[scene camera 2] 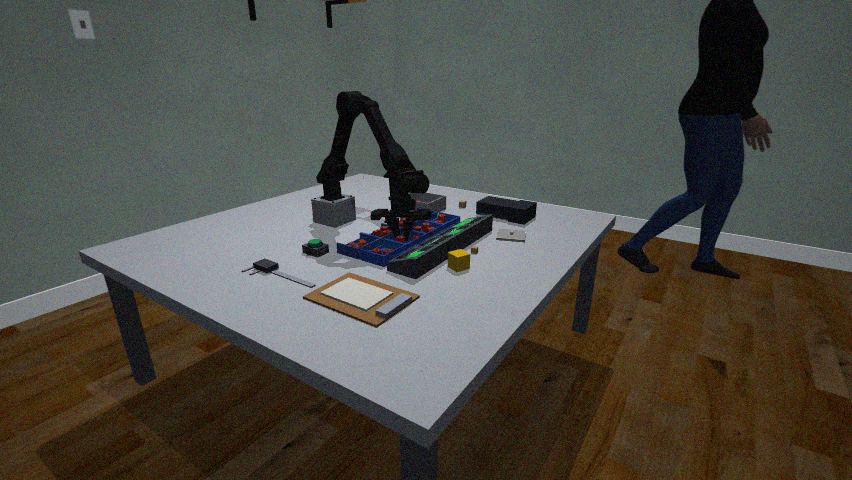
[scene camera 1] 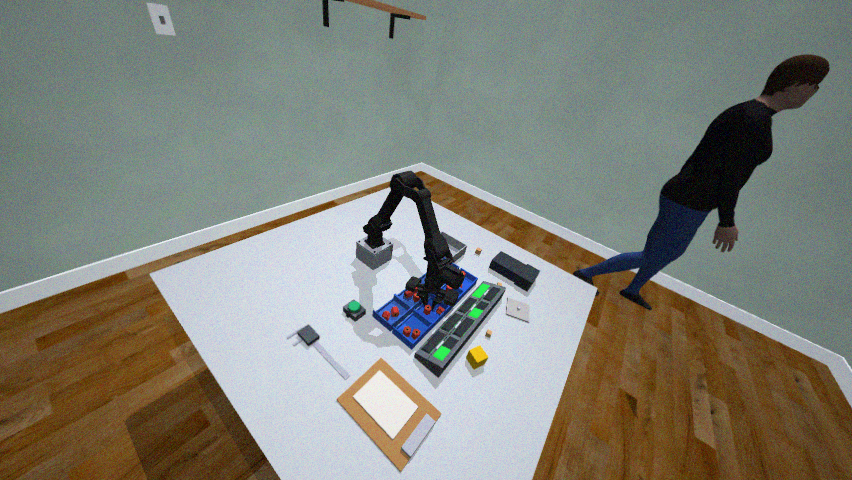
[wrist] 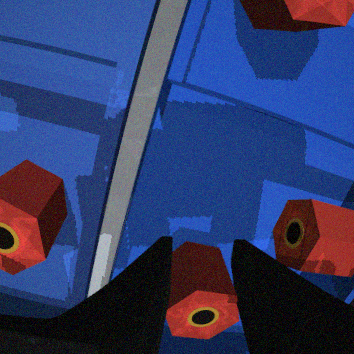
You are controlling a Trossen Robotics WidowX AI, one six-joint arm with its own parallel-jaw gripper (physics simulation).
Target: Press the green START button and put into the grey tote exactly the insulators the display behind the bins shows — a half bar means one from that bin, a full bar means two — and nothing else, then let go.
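My gripper (scene camera 1: 429, 301) (scene camera 2: 402, 234) (wrist: 201, 248) is down inside the blue bins (scene camera 1: 470, 281) (scene camera 2: 345, 250) (wrist: 228, 147). It is shut on a red hexagonal insulator (wrist: 201, 291) that sits between the black fingers. Other red insulators lie to the left (wrist: 28, 214), to the right (wrist: 316, 235) and at the top (wrist: 302, 12) of the wrist view. The display (scene camera 1: 462, 329) (scene camera 2: 438, 245) behind the bins shows three green bars. The green START button (scene camera 1: 354, 306) (scene camera 2: 315, 243) stands left of the bins. The grey tote (scene camera 1: 456, 245) (scene camera 2: 430, 200) stands behind the arm.
A yellow cube (scene camera 1: 476, 356) (scene camera 2: 458, 259), a black box (scene camera 1: 515, 270) (scene camera 2: 506, 209), a white tile (scene camera 1: 517, 310) and a clipboard (scene camera 1: 386, 410) (scene camera 2: 359, 295) lie on the table.
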